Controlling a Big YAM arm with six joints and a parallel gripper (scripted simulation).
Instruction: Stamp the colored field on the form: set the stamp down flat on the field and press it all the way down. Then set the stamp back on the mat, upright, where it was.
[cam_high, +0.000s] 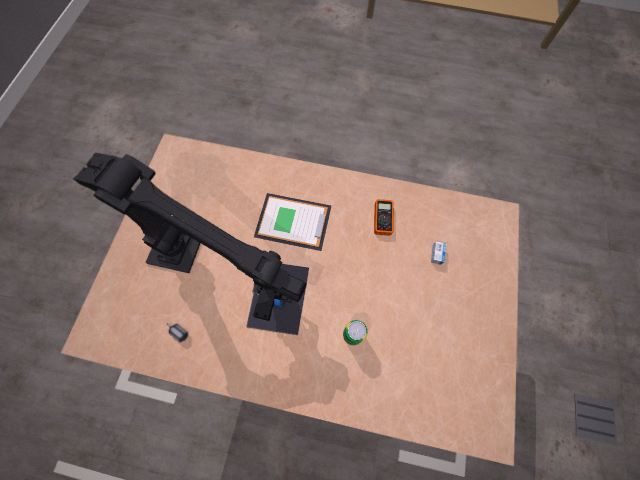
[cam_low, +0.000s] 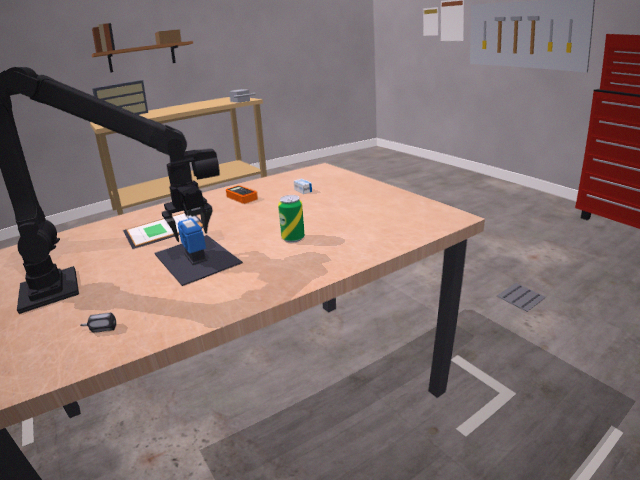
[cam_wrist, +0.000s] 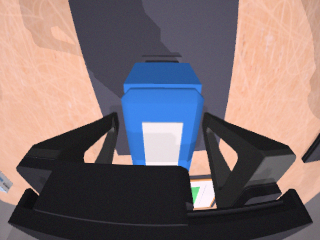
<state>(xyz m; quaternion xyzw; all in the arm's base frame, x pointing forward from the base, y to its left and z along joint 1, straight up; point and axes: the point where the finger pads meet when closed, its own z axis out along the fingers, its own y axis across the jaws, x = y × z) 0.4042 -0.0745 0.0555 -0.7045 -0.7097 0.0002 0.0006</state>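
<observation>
My gripper is now 20 mm above the stamp. From my hand the other things lie so: dark mat: 70 mm below; then clipboard: 280 mm to the left, 70 mm below, 20 mm behind; then green can: 270 mm ahead, 60 mm to the right, 10 mm below.
</observation>
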